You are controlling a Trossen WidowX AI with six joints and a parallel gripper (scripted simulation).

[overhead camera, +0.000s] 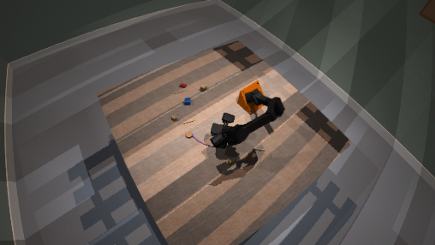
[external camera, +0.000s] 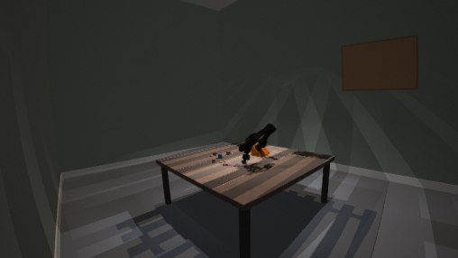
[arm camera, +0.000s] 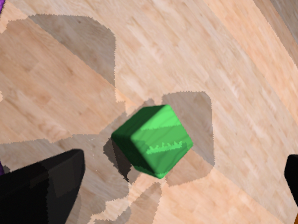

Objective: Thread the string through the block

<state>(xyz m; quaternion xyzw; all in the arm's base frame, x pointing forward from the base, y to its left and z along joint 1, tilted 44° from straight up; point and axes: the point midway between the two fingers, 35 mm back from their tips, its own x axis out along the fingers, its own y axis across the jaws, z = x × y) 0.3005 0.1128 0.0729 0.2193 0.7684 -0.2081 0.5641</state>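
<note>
Right now my gripper tip is 5 cm above the green wooden block and 1 cm to the left of it. The rest, counted from my gripper tip: thin wooden stick (9 cm to the left, 6 cm below, 6 cm behind); then round wooden button (16 cm ahead, 9 cm to the right, 6 cm below); then cylinder (23 cm to the right, 18 cm ahead, 5 cm below).
</note>
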